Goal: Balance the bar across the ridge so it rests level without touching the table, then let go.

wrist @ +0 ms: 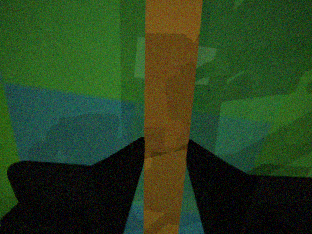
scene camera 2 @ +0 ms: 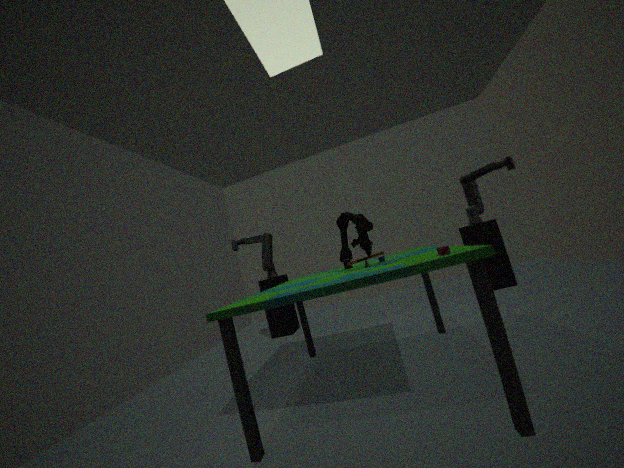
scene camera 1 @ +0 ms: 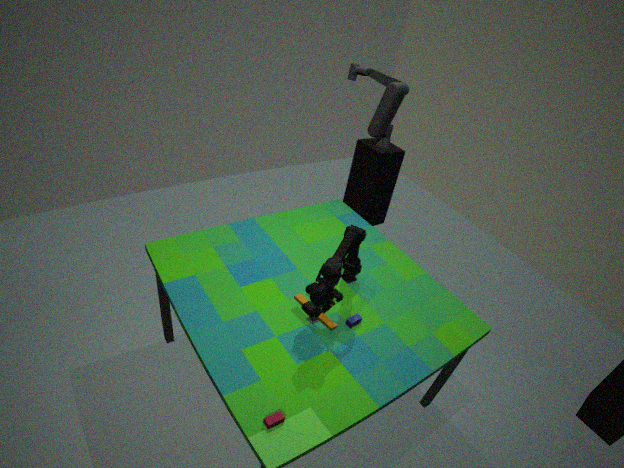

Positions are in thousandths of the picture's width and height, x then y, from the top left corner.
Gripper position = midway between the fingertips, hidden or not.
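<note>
Visible here: a bar (wrist: 550,177), together with my gripper (wrist: 530,613).
</note>
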